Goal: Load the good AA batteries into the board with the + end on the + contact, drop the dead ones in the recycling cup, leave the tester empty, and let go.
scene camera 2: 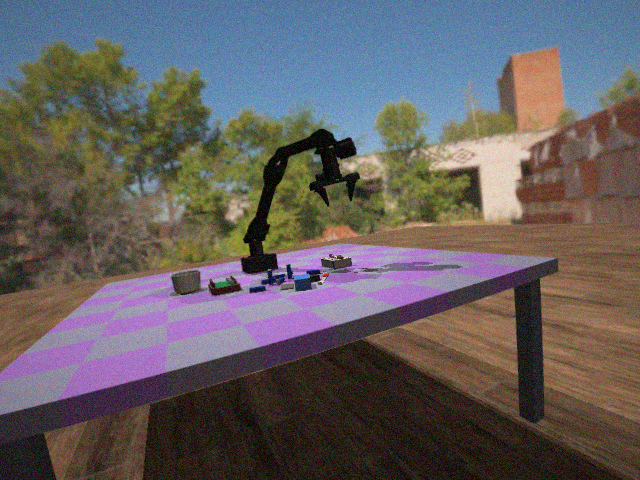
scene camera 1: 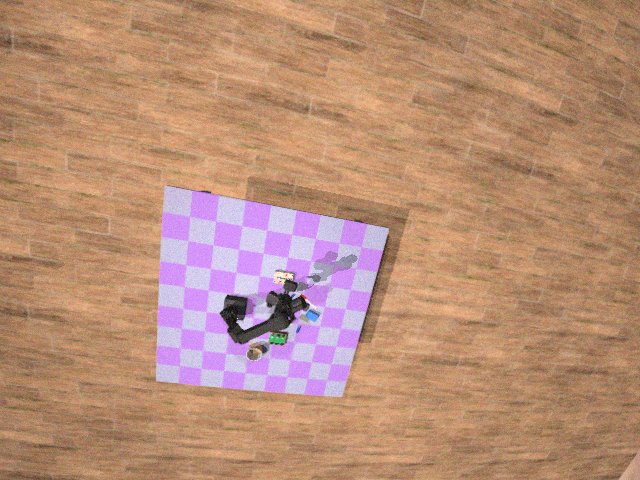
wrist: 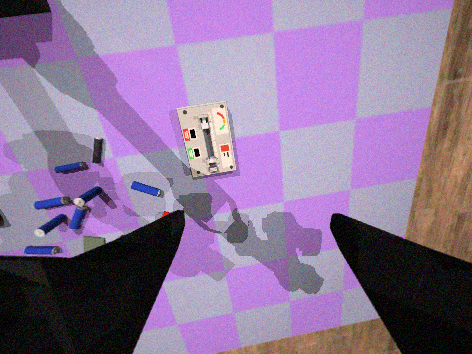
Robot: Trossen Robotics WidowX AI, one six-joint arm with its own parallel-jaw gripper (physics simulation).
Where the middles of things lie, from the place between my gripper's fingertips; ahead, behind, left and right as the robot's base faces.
Right now the grey battery tester [wrist: 206, 131] is 210 mm below my hand, 30 mm to the right of it and 30 mm behind it.
